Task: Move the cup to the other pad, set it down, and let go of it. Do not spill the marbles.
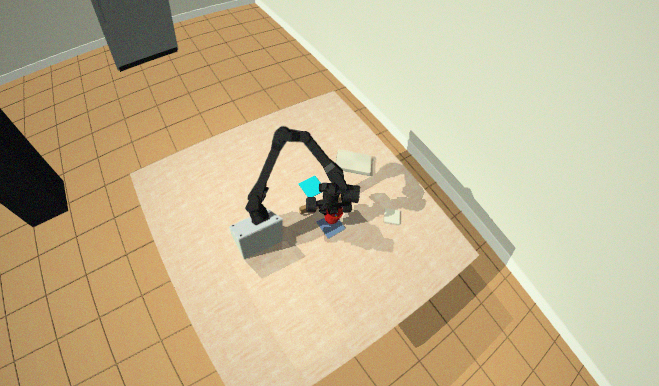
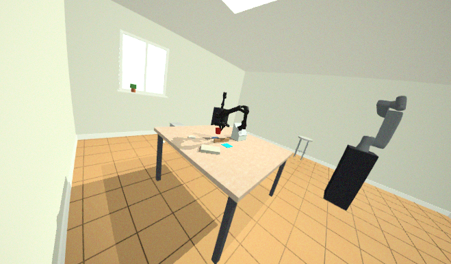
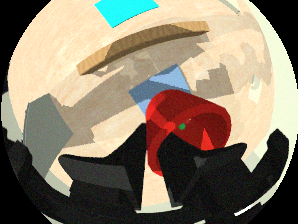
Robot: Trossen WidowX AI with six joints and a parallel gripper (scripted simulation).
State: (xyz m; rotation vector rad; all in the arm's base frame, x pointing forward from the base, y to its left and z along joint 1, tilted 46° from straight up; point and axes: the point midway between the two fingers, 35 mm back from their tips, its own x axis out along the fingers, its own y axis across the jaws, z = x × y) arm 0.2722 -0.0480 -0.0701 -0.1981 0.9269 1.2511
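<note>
The wooden bar is 5 cm ahead of my gripper tip, 9 cm to the left of it and 9 cm below it. From my gripper tip the other things lie so: blue pad: 3 cm ahead, 2 cm to the right, 11 cm below; then red cup: 3 cm ahead, 2 cm to the right.
</note>
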